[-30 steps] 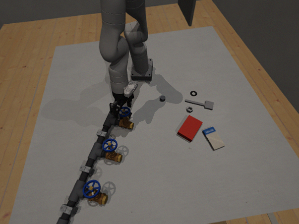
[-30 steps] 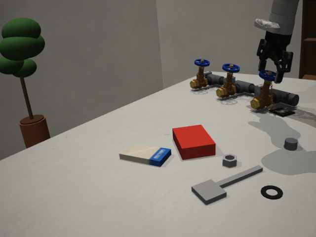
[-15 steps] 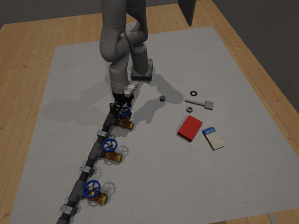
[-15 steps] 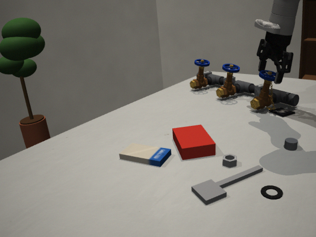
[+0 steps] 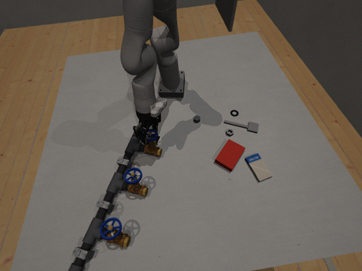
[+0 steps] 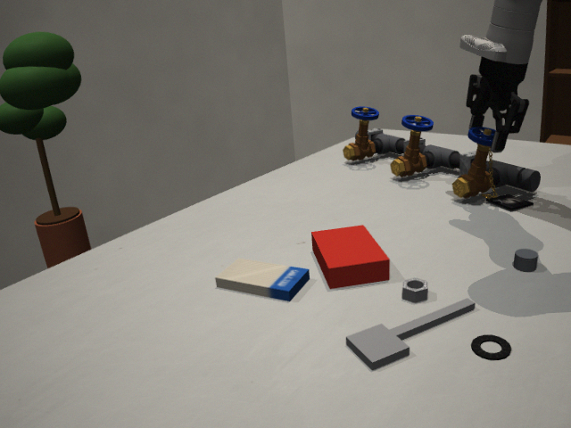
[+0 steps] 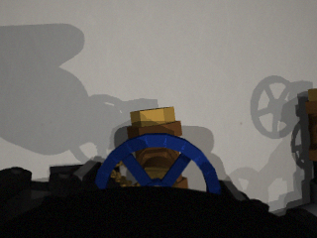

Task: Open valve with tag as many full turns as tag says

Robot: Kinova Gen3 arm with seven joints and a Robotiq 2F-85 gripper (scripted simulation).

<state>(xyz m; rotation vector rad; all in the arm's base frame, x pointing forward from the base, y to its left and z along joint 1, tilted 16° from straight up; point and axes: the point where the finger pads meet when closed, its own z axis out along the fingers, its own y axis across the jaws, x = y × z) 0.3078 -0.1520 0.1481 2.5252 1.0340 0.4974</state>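
My gripper is now 4 cm past the black tag and 12 cm above it. Round my hand: red block: 13 cm ahead, 31 cm to the left, 11 cm below; small grey cylinder: 10 cm behind, 23 cm to the left, 11 cm below; grey paddle-shaped tool: 44 cm to the left, 12 cm below.
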